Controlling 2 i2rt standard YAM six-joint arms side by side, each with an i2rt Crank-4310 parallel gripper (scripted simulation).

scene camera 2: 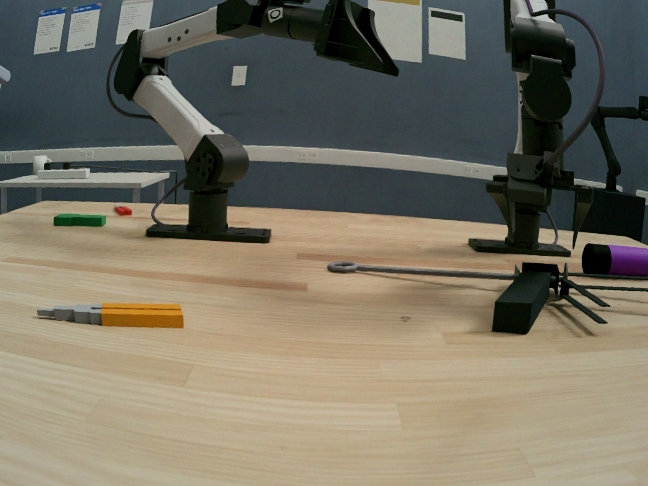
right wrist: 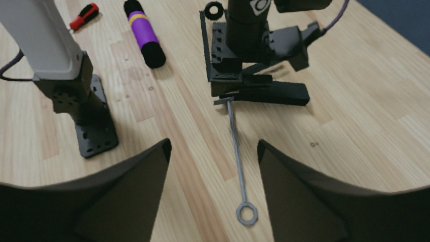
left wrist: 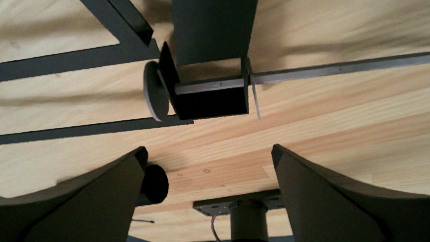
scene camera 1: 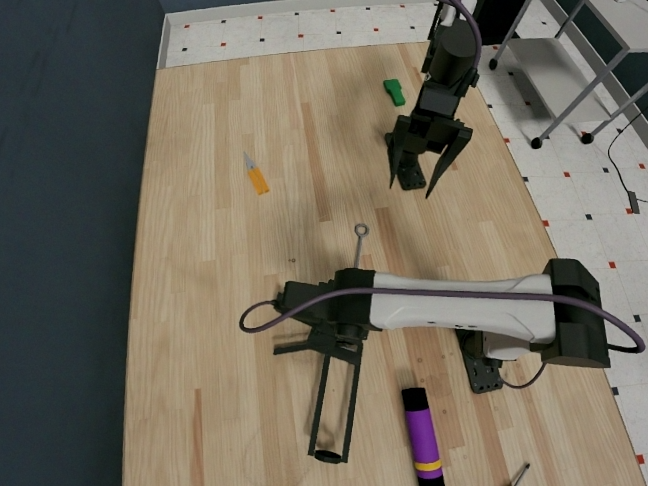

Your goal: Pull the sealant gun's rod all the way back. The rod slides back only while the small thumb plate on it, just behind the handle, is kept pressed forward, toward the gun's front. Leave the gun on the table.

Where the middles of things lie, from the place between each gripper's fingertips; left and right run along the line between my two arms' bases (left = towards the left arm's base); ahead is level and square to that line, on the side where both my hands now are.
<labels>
The grey rod [scene camera 2: 340,266] is 3 cm behind my left hand [scene camera 2: 543,245], 12 cm to the right of it and 5 cm below it. Round my left hand: orange-handled knife [scene camera 2: 108,314]: 17 cm ahead, 50 cm to the right, 6 cm below.
The grey rod is 90 mm ahead of my right hand [scene camera 2: 391,70], 80 mm to the left of it and 250 mm below it. The rest, counted from my right hand: orange-handled knife (290 mm ahead, 300 mm to the right, 260 mm below).
</labels>
